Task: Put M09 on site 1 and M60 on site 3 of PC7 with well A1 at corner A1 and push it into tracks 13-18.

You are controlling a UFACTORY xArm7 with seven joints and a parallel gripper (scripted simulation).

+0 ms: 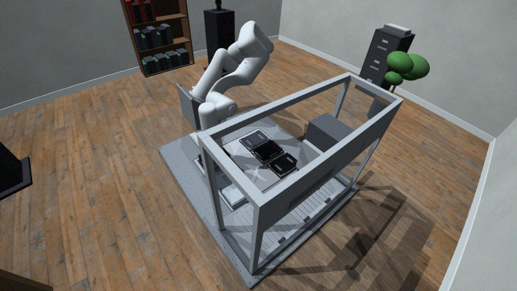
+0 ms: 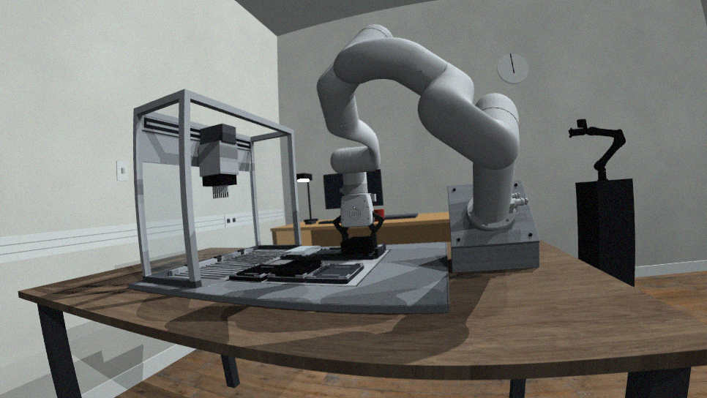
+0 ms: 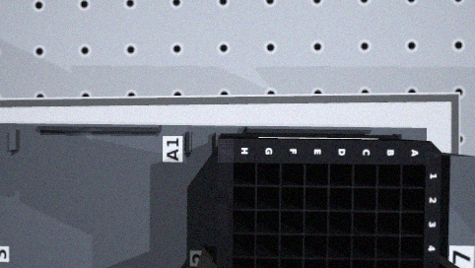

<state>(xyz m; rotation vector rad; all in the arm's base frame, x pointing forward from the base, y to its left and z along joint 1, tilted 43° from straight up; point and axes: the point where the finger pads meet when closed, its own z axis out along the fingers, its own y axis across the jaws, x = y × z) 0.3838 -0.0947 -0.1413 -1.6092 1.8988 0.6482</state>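
Right now the deep-well block M09 is 10 mm below my hand. Round my hand: nest S1: 20 mm ahead, 250 mm to the left, 40 mm below; plate M60: 200 mm ahead, 30 mm to the right, 20 mm below; carrier PC7: 100 mm ahead, 10 mm to the right, 30 mm below.
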